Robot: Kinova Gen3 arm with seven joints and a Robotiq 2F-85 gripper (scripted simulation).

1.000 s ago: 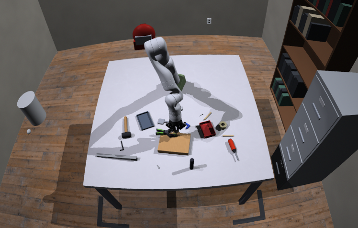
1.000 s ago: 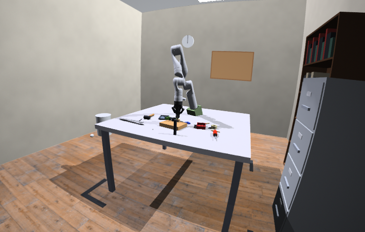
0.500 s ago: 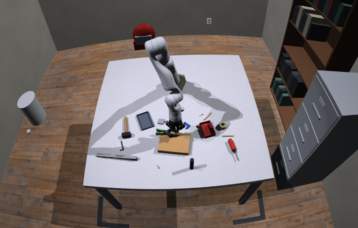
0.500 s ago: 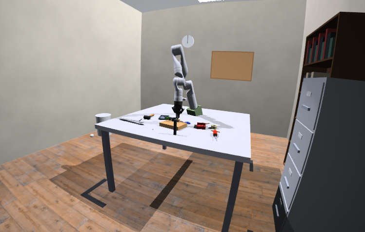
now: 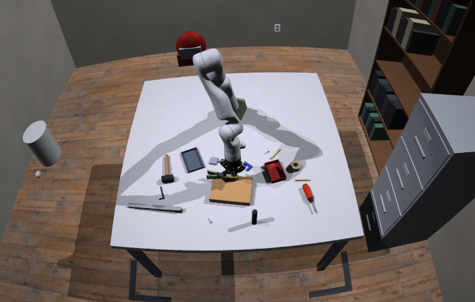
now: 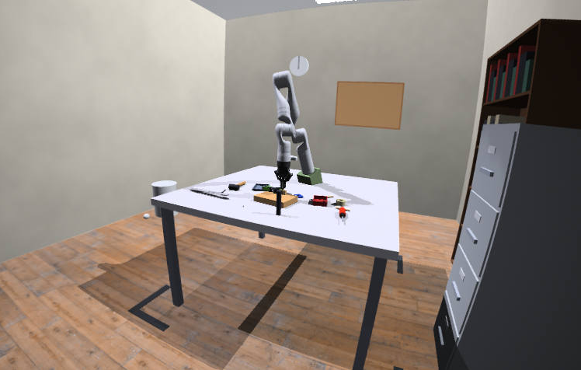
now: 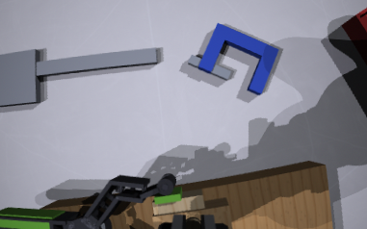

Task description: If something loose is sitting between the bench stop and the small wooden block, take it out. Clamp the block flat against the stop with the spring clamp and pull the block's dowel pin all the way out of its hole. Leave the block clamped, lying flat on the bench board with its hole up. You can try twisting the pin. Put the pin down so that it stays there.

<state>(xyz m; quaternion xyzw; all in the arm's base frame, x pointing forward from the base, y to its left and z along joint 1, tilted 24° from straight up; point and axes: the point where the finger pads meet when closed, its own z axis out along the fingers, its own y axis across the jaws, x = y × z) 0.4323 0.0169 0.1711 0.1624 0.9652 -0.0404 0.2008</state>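
My gripper is now 2 cm above the round dowel pin. Also, from my hand: grey t-shaped tool (13 cm behind, 7 cm to the right, 8 cm below); wooden bench board (5 cm ahead, 2 cm to the right, 6 cm below); wooden block (4 cm below).
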